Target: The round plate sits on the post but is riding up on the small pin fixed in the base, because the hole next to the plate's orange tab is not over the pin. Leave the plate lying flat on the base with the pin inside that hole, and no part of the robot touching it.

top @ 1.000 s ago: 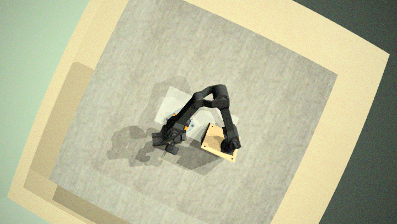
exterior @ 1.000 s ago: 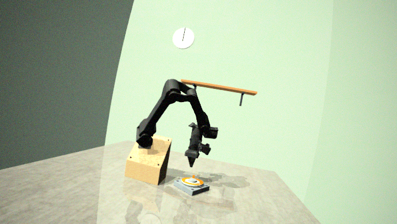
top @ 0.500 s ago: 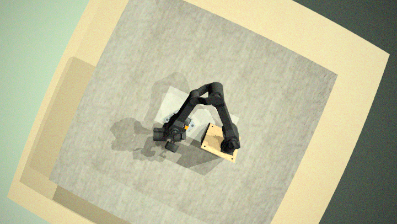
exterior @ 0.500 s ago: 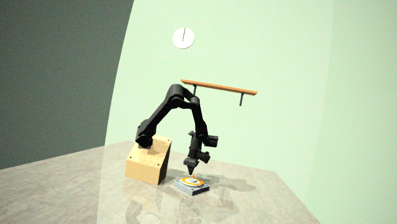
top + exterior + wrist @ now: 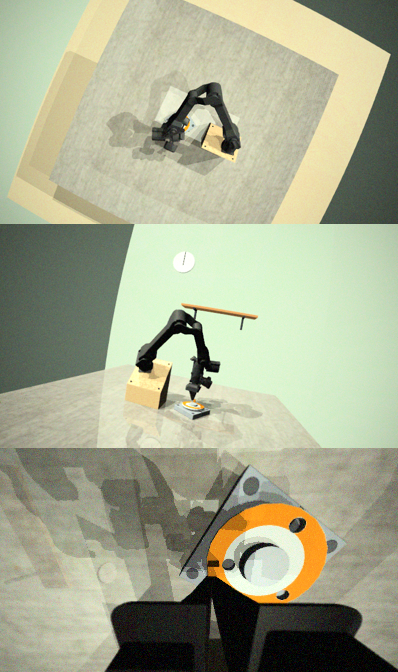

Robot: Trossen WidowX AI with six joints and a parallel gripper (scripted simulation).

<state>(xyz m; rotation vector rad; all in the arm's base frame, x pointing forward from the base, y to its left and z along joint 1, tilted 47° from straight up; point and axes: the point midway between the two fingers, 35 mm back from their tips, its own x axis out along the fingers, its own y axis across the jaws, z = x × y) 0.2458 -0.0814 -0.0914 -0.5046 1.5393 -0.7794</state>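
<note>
My gripper tip is now 10 mm short of the base, 50 mm to the left of it and 20 mm above it.
</note>
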